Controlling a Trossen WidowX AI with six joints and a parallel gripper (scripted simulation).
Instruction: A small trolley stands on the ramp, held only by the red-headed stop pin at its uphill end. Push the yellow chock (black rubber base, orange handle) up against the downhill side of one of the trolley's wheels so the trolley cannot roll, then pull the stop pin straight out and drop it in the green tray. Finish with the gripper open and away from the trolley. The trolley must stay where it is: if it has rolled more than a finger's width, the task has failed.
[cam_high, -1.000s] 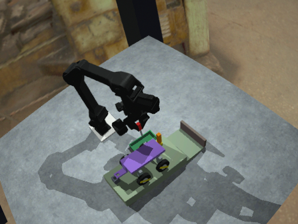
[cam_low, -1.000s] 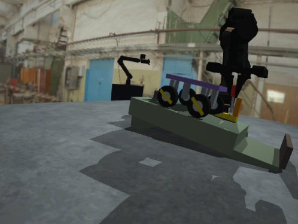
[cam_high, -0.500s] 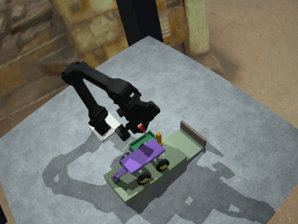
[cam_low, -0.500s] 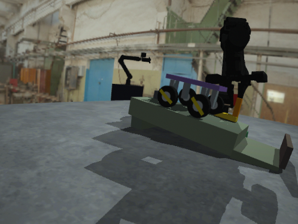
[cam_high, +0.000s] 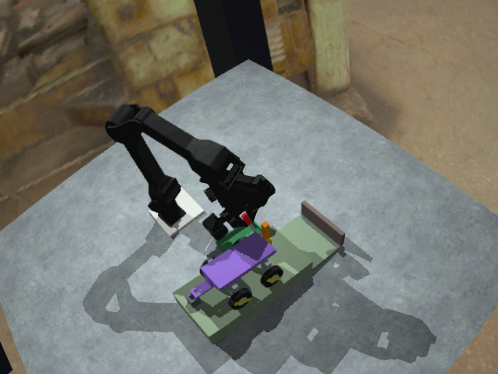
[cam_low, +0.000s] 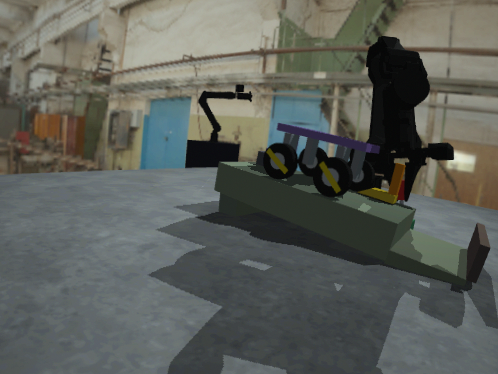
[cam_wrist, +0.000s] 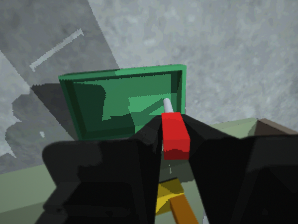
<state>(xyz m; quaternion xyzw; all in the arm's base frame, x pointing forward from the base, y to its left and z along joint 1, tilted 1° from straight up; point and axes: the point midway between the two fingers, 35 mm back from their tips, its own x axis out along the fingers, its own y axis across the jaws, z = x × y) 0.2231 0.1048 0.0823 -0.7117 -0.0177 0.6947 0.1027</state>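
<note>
Now: the green tray 10 mm behind my gripper tip, 30 mm to the right of it and 60 mm below it. Round my gripper tip: yellow chock: 70 mm ahead, 30 mm to the right, 30 mm above; red-headed stop pin: right at my gripper tip; purple trolley: 110 mm ahead, 120 mm to the right, 60 mm above.
</note>
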